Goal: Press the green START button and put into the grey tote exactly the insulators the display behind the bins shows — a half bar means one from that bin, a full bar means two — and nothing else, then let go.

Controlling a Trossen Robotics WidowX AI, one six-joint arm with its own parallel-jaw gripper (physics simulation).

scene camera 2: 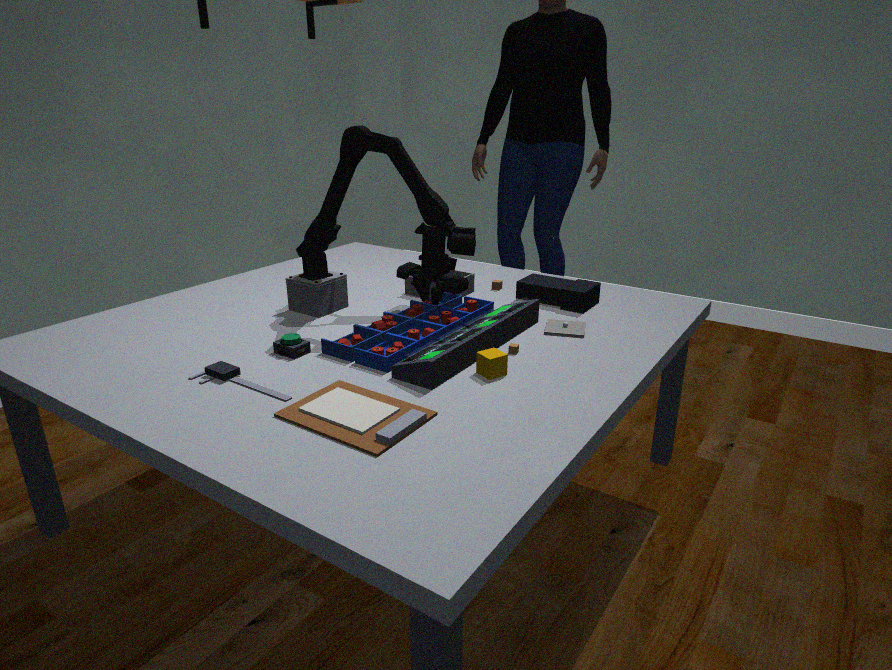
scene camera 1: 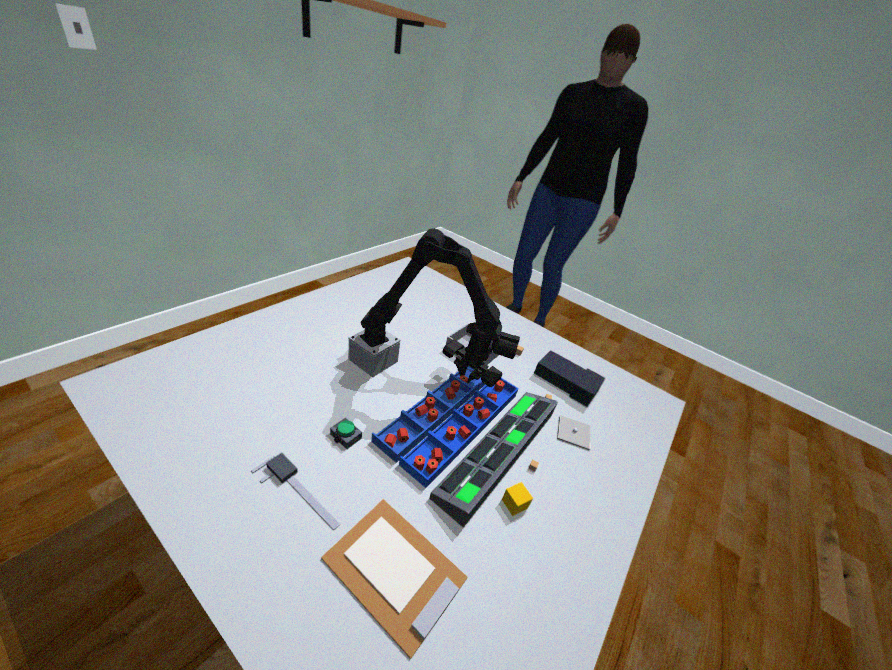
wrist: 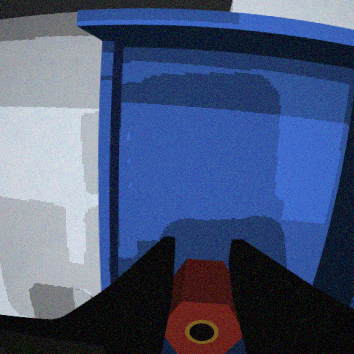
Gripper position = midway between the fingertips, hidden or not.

Note:
On the table rests a yellow cube (scene camera 2: 491, 363). Also in view: my gripper (scene camera 2: 430, 308), a grey plate (scene camera 1: 581, 438), a green START button (scene camera 2: 290, 345), a black box (scene camera 2: 579, 296) and a grey tool (scene camera 1: 280, 466).
My gripper shows as well in scene camera 1 (scene camera 1: 465, 380) and in the wrist view (wrist: 201, 248). The grey tool shows as well in scene camera 2 (scene camera 2: 221, 370). The wrist view does not show the grey plate: it is out of frame.

